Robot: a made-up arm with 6 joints. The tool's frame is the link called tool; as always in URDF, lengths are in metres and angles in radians. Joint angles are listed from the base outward.
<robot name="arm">
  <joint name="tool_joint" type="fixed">
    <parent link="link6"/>
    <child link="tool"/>
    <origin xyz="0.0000 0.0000 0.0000" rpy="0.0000 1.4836 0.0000"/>
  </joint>
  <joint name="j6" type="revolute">
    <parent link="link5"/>
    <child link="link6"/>
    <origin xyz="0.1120 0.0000 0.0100" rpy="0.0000 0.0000 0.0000"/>
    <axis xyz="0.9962 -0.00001 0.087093"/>
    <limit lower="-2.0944" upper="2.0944"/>
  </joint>
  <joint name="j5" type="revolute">
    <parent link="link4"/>
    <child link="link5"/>
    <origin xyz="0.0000 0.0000 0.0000" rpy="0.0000 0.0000 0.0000"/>
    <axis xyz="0.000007 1 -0.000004"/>
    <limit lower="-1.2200" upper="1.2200"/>
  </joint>
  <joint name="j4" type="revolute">
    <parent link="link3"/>
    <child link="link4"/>
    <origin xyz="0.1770 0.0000 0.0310" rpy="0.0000 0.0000 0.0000"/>
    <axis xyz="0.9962 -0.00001 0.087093"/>
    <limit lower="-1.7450" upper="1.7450"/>
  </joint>
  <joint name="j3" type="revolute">
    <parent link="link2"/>
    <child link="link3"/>
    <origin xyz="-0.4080 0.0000 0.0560" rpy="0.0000 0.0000 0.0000"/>
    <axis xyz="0.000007 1 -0.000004"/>
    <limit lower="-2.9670" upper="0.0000"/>
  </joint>
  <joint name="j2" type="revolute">
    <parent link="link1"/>
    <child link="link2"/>
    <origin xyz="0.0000 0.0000 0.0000" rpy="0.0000 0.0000 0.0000"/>
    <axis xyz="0.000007 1 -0.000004"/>
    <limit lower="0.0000" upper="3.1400"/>
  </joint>
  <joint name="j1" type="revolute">
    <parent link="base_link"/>
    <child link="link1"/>
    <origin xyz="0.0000 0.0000 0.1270" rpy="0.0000 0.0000 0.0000"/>
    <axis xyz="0 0 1"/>
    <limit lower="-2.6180" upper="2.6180"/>
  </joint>
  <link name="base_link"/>
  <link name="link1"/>
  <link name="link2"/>
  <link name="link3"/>
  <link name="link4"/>
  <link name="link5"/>
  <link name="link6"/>
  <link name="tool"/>
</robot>
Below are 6 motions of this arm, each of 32 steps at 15 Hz.
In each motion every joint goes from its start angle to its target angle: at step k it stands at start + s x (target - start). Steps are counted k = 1, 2, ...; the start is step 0. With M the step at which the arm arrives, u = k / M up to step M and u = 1 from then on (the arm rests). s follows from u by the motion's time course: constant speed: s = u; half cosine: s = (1 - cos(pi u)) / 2; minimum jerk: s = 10 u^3 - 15 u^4 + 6 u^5.
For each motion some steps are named. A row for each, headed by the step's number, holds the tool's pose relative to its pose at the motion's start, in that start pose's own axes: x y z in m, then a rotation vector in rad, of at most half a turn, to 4 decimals.
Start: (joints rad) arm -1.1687 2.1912 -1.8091 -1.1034 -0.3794 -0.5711
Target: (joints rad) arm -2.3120 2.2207 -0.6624 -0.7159 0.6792 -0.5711
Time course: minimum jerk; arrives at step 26
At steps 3, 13, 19, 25, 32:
3: 0.0090 0.0056 -0.0025 -0.0205 0.0259 0.0113
13: 0.2241 0.2114 -0.2420 -0.8136 0.9427 0.5531
19: 0.1698 0.2918 -0.4789 -1.4756 1.4051 1.1628
25: 0.1213 0.2934 -0.5367 -1.7080 1.4609 1.4080
32: 0.1211 0.2934 -0.5369 -1.7090 1.4610 1.4091

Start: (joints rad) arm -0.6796 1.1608 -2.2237 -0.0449 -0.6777 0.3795
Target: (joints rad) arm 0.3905 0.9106 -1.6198 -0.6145 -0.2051 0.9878
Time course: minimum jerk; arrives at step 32
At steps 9, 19, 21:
9: 0.0034 -0.0075 -0.0067 0.0254 0.1085 0.1696
19: 0.0174 -0.0249 -0.0547 0.0490 0.5110 0.8146
21: 0.0195 -0.0264 -0.0677 0.0388 0.5866 0.9325

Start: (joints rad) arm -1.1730 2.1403 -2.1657 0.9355 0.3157 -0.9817
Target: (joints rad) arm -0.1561 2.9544 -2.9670 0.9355 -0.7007 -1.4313
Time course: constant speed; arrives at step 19
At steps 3, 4, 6, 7, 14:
3: 0.0191 0.0712 0.0523 -0.0236 -0.0967 -0.0753
4: 0.0266 0.0980 0.0661 -0.0301 -0.1292 -0.0970
6: 0.0435 0.1555 0.0876 -0.0408 -0.1943 -0.1353
7: 0.0528 0.1856 0.0950 -0.0451 -0.2267 -0.1519
14: 0.1342 0.4051 0.0803 -0.0536 -0.4406 -0.2213

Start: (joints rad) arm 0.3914 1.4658 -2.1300 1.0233 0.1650 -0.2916
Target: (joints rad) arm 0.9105 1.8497 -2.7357 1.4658 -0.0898 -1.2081
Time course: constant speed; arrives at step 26
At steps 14, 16, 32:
14: 0.0453 0.0344 0.0525 -0.1925 -0.1240 -0.0718
16: 0.0537 0.0404 0.0576 -0.2096 -0.1422 -0.0773
32: 0.1016 0.0749 0.0722 -0.2625 -0.2190 -0.0911

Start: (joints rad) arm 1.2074 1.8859 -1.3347 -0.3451 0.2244 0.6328
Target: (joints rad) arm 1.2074 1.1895 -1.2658 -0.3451 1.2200 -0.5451
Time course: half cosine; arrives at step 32
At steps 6, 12, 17, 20, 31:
6: -0.0014 -0.0049 -0.0264 0.0332 0.0190 -0.0945
12: 0.0021 -0.0197 -0.0977 0.1097 0.0863 -0.3388
17: 0.0179 -0.0381 -0.1739 0.1673 0.1828 -0.5879
20: 0.0331 -0.0500 -0.2181 0.1866 0.2497 -0.7292
31: 0.0795 -0.0772 -0.3086 0.1836 0.4104 -1.0176

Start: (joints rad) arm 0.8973 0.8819 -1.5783 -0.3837 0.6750 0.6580
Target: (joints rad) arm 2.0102 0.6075 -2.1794 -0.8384 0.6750 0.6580
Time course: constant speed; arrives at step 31
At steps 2, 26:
2: -0.0121 -0.0011 -0.0114 -0.0694 -0.0363 0.0030
26: -0.1387 -0.1784 -0.0548 -0.6930 -0.4303 0.4230

